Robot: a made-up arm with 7 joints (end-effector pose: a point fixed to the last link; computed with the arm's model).
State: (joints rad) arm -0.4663 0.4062 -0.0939 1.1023 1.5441 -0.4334 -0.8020
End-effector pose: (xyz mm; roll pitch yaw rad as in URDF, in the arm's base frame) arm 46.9 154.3 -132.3 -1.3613 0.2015 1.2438
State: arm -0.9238 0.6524 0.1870 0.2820 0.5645 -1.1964 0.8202
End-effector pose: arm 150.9 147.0 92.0 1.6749 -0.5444 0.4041
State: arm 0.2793 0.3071 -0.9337 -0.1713 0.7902 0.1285 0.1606
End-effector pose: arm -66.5 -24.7 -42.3 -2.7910 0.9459 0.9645
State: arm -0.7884 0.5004 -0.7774 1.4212 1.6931 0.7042 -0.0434
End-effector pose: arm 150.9 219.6 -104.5 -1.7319 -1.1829 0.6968
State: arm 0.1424 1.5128 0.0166 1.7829 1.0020 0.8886 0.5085
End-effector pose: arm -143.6 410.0 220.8 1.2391 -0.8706 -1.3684
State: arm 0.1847 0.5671 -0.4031 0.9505 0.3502 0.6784 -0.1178
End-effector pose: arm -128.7 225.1 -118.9 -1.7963 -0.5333 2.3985
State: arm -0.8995 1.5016 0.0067 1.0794 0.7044 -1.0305 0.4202
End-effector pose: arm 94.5 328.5 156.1 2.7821 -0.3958 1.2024
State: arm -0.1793 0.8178 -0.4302 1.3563 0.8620 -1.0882 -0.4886
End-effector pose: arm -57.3 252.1 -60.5 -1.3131 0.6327 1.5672
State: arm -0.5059 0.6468 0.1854 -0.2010 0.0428 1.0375 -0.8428
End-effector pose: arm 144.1 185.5 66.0 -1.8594 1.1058 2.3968
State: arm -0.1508 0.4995 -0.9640 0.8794 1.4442 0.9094 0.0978
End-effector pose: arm -9.3 168.5 -158.4 -1.9852 -0.7968 0.7972
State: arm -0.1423 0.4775 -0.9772 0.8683 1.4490 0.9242 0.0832
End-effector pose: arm -12.1 159.2 -160.4 -1.9995 -0.7807 0.8099
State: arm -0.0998 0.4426 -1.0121 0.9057 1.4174 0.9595 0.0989
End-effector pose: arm -31.6 153.3 -164.1 -1.9510 -0.7540 0.7916
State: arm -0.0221 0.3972 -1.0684 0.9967 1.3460 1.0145 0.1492
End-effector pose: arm -68.5 152.2 -165.8 -1.8342 -0.7218 0.7333
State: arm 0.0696 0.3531 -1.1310 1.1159 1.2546 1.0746 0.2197
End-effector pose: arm -111.2 155.7 -160.4 -1.6833 -0.6916 0.6418
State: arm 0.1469 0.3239 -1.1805 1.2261 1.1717 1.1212 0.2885
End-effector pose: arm -145.5 162.5 -149.3 -1.5465 -0.6667 0.5428
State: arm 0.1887 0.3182 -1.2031 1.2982 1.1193 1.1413 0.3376
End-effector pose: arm -163.5 171.4 -139.5 -1.4572 -0.6531 0.4697
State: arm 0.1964 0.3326 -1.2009 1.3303 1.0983 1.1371 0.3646
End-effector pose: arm -167.6 181.4 -134.4 -1.4137 -0.6537 0.4319
